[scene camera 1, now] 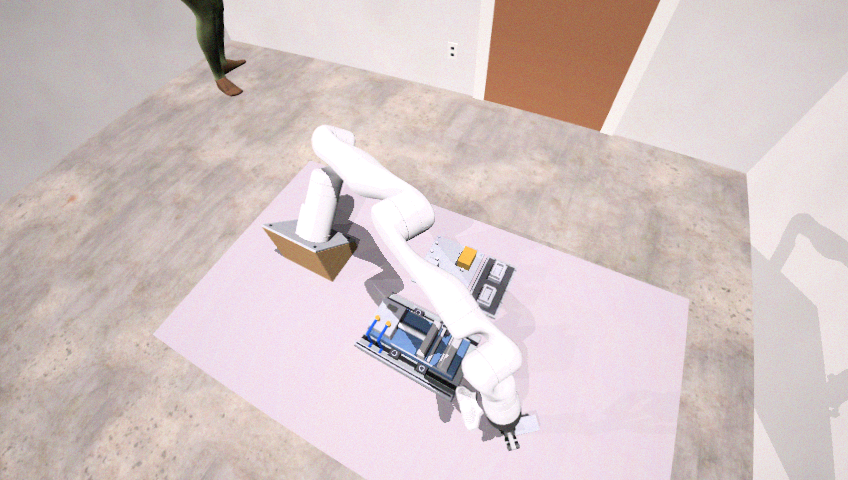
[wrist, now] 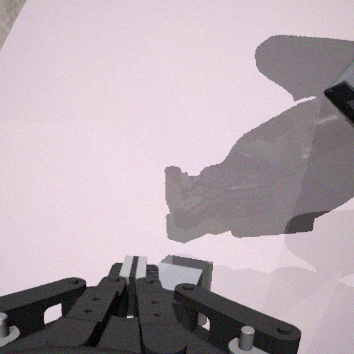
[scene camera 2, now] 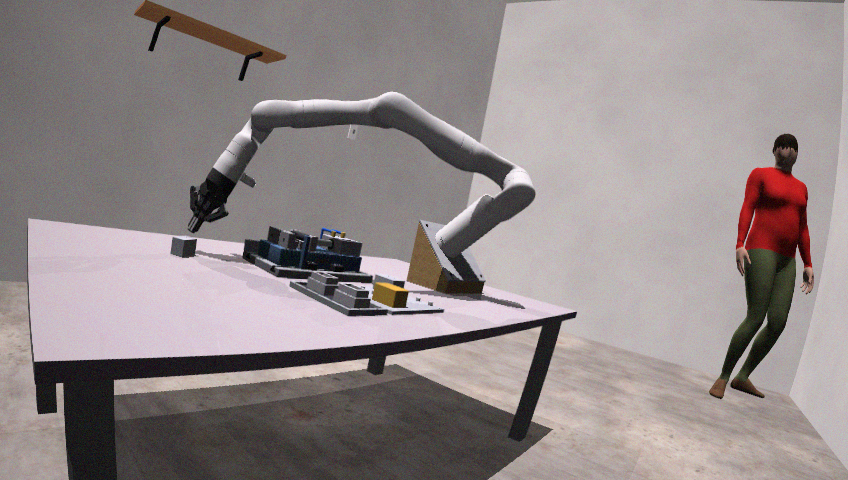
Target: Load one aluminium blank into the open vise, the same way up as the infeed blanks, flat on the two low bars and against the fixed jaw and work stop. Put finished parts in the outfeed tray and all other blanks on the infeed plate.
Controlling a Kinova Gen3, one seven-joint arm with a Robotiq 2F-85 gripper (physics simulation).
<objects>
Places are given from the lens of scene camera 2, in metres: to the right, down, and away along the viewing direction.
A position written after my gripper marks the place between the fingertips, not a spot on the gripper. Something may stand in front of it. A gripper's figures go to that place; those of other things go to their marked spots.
my gripper (scene camera 2: 190, 231): -0.56, -0.02, 0.94
brass blank (scene camera 2: 385, 293): -0.08, 0.11, 0.89
outfeed tray (scene camera 2: 301, 286): -0.24, 0.09, 0.85
</objects>
